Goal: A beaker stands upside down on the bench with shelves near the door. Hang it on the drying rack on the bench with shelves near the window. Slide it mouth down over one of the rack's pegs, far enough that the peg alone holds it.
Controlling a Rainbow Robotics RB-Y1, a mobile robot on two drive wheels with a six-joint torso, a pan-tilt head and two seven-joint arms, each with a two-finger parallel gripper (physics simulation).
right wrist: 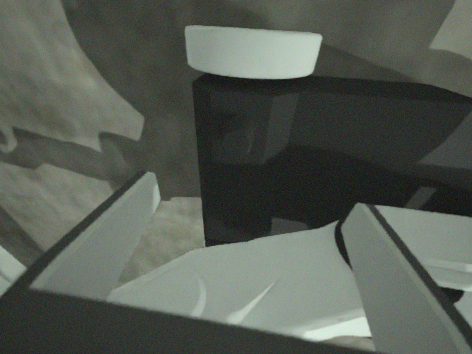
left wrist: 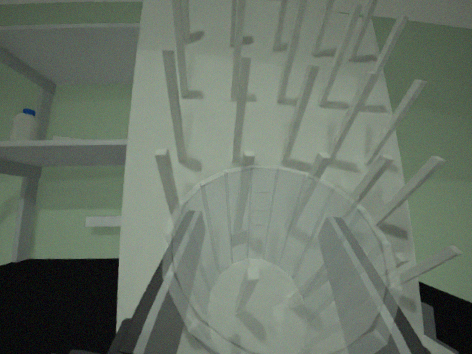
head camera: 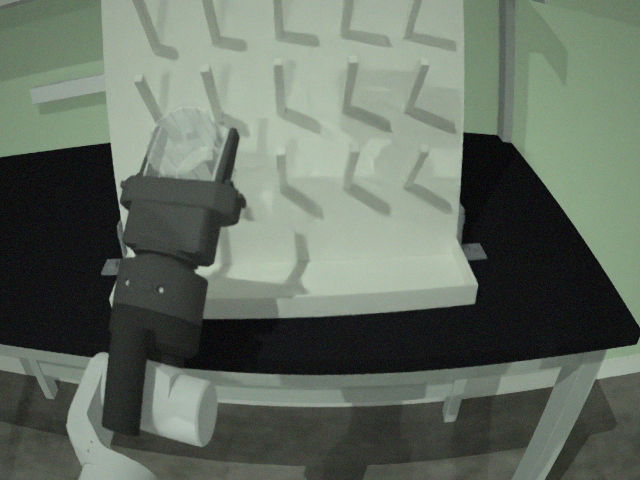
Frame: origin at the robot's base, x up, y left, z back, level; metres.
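Where they show: left gripper, fingertip midpoint: (left wrist: 261, 224) (head camera: 196, 130); right gripper, fingertip midpoint: (right wrist: 250, 200).
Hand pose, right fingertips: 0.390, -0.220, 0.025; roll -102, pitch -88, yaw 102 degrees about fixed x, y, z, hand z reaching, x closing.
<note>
Each offset is from my right fingertips to the top centre of the thing, as dx, dy, dz. "spot": to the spot under its first point. Level surfaces: height alone.
The clear beaker {+0.799, +0.341, -0.588} (head camera: 188, 142) (left wrist: 260, 200) is between the fingers of my left gripper (head camera: 193, 136) (left wrist: 265, 216), which is shut on it. They are in front of the left part of the white drying rack (head camera: 382, 232) (left wrist: 142, 225). In the head view the beaker overlaps the lower ends of the two left pegs of a row. In the left wrist view several pegs show through the glass, one peg end (left wrist: 253, 272) within its smaller circle. Whether a peg is inside the beaker I cannot tell. My right gripper (right wrist: 250, 200) is open and empty, away from the rack.
The rack stands on the black bench {dx +0.526} (head camera: 527, 258) (left wrist: 60, 305), with a raised tray lip {spot: +0.545, +0.139, -0.629} (head camera: 392, 299) along its front. A shelf unit (left wrist: 65, 145) with a blue-capped bottle {spot: +1.083, +1.117, -1.133} (left wrist: 25, 125) is at the left in the left wrist view. A white-topped dark body (right wrist: 240, 125) shows in the right wrist view.
</note>
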